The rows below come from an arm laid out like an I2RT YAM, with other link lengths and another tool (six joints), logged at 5 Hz.
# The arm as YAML. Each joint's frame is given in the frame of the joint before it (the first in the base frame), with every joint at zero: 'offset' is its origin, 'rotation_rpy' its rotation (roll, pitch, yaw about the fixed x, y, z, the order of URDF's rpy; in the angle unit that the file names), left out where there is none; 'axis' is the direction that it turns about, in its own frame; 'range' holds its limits. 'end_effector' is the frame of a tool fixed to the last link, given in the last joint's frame.
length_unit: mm
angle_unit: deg
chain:
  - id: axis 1
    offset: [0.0, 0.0, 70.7]
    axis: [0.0, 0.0, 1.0]
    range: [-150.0, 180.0]
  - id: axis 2
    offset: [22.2, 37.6, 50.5]
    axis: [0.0, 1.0, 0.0]
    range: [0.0, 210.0]
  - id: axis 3
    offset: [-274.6, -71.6, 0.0]
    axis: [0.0, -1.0, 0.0]
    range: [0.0, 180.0]
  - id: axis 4
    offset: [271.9, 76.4, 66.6]
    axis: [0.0, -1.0, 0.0]
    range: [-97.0, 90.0]
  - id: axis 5
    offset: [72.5, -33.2, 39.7]
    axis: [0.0, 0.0, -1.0]
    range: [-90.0, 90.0]
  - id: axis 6
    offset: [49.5, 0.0, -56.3]
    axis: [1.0, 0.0, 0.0]
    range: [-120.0, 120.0]
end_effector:
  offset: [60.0, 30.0, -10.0]
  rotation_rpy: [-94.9, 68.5, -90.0]
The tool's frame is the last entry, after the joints.
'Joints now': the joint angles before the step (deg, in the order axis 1, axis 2, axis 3, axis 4, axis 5, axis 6). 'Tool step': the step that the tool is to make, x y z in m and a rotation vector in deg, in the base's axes. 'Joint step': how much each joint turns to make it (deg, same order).
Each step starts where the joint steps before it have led.
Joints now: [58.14 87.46 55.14 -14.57 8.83 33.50]
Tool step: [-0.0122 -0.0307 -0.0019 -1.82 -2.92 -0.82]
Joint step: [0.00 -7.08 -6.62 -0.14 3.06 -1.79]
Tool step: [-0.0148 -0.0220 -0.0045 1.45 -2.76 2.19]
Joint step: [-0.05 -6.93 -7.57 3.89 -0.47 -2.75]
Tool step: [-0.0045 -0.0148 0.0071 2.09 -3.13 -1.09]
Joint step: [-0.10 -5.71 -3.90 1.74 1.77 -0.51]
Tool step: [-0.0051 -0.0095 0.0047 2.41 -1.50 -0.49]
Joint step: [0.02 -4.29 -2.94 1.40 0.40 0.33]
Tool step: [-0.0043 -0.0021 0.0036 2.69 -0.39 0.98]
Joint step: [-0.08 -2.28 -1.78 1.93 -1.50 0.28]
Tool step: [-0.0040 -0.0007 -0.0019 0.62 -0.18 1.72]
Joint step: [-0.02 -0.80 -1.18 1.17 -1.54 -0.85]
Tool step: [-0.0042 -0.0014 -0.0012 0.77 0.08 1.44]
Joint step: [-0.03 -1.02 -1.13 0.78 -1.49 -0.42]
